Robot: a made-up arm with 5 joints.
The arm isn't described. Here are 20 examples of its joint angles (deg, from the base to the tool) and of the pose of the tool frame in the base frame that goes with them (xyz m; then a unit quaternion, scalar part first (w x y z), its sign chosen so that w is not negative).
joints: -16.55 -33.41 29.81 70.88 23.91
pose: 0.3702 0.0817 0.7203 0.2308 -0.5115 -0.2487 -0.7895
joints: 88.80 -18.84 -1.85 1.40 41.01
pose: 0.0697 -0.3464 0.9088 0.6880 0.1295 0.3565 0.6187
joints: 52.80 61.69 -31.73 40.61 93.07
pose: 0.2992 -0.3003 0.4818 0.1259 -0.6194 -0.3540 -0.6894
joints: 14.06 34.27 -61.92 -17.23 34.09
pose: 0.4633 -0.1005 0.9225 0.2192 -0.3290 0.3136 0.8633
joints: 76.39 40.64 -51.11 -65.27 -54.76
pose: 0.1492 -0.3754 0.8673 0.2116 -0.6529 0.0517 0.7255
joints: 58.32 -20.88 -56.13 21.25 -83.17
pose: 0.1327 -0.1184 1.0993 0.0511 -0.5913 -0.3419 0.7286
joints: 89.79 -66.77 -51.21 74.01 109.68
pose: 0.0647 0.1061 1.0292 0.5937 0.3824 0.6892 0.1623
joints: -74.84 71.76 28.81 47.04 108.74
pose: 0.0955 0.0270 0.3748 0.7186 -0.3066 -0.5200 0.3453
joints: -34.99 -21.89 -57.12 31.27 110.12
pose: 0.1997 0.0820 1.0925 0.1589 -0.4464 0.6453 0.5992
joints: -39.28 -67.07 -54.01 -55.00 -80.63
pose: -0.1152 -0.1742 0.9728 0.6178 0.7103 0.2770 0.1928
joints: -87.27 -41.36 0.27 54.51 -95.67
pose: 0.1131 0.2829 0.9201 0.3974 -0.5647 0.4787 -0.5423
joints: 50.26 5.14 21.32 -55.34 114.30
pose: 0.3204 -0.2991 0.7065 0.4127 0.2230 0.7940 0.3866
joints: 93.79 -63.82 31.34 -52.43 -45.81
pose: 0.0441 -0.1676 0.9929 0.3167 -0.6345 0.2577 0.6562
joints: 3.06 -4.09 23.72 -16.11 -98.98
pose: 0.4748 -0.0304 0.6884 0.0407 -0.0003 -0.7602 0.6484
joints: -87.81 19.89 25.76 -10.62 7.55
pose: 0.1105 0.3737 0.5276 0.6742 -0.1728 -0.2535 -0.6719
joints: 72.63 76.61 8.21 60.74 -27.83
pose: 0.0844 -0.0782 0.3605 0.3553 0.7049 -0.6064 0.0955
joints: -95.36 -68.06 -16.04 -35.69 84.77
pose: 0.0978 -0.0532 1.0834 0.1187 -0.6802 -0.2448 0.6806
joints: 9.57 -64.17 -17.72 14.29 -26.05
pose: 0.1016 -0.0124 1.0904 0.0574 0.5557 0.1414 -0.8172
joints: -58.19 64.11 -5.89 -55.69 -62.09
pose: 0.2912 0.3139 0.4670 0.4066 -0.2672 0.4413 -0.7540
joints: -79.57 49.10 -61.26 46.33 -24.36
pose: 0.1797 0.4492 0.7176 0.5503 -0.3497 -0.0288 -0.7577
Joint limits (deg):
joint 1: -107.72..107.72
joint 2: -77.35..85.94
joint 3: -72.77..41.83
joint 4: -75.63..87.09
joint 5: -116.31..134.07
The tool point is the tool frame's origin. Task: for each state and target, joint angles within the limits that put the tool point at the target. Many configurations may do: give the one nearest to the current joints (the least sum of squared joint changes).
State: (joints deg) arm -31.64 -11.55 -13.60 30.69 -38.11
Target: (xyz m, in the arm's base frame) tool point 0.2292 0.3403 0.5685
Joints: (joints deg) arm -68.67 14.38 12.94 37.70 -38.12
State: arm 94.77 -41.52 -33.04 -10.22 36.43
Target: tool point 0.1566 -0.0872 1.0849
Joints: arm 44.62 -49.03 -13.77 -6.79 38.30
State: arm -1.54 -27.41 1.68 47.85 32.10
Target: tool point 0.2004 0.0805 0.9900
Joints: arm -35.70 -64.45 -4.33 70.23 33.64
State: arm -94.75 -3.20 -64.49 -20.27 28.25
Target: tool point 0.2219 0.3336 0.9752
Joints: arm -68.61 13.51 -43.91 -29.47 27.89
